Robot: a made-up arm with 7 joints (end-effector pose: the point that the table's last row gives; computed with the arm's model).
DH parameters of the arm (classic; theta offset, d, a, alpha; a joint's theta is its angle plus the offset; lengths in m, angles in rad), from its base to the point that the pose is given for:
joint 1: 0 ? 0 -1.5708
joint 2: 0 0 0 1.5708
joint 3: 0 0.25 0.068 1.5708
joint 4: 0 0 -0.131 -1.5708
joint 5: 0 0.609 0 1.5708
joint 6: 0 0 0.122 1.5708
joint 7: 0 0 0 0
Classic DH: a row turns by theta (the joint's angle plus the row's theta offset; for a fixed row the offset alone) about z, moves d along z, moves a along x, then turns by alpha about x.
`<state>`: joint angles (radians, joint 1 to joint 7).
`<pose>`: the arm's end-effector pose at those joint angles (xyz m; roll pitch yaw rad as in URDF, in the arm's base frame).
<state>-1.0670 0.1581 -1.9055 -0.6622 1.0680 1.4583 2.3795</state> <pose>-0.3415 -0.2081 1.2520 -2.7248 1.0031 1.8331</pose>
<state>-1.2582 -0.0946 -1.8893 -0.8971 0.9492 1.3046 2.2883</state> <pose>-0.5888 0.0477 1.1142 2.9514 0.9953 1.1872</pose>
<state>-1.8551 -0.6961 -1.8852 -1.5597 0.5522 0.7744 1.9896</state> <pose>-0.6109 0.5421 0.4592 1.7080 0.7638 0.4087</pose>
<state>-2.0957 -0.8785 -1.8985 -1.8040 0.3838 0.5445 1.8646</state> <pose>-0.4962 0.5472 0.2703 1.2699 0.8164 0.2654</pose>
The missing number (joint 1, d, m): 0.341
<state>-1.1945 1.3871 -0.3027 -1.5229 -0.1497 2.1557 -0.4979</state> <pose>0.0192 -0.6460 -0.2952 -3.0850 0.8435 -0.7136</pose>
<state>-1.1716 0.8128 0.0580 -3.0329 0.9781 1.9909 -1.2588</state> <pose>-0.0667 0.0975 -0.1898 -1.4941 0.8493 -0.3617</pose>
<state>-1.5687 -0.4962 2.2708 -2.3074 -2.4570 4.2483 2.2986</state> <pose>0.3579 0.2965 0.1580 -2.7598 0.3211 1.0826</pose>
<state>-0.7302 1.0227 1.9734 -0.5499 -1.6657 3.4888 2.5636</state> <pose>0.5569 -0.2349 0.9334 -0.3799 0.4187 -0.7973</pose>
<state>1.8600 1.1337 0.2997 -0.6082 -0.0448 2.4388 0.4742</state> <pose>-0.3576 0.9009 0.5011 -2.5517 -0.4856 1.2876</pose>
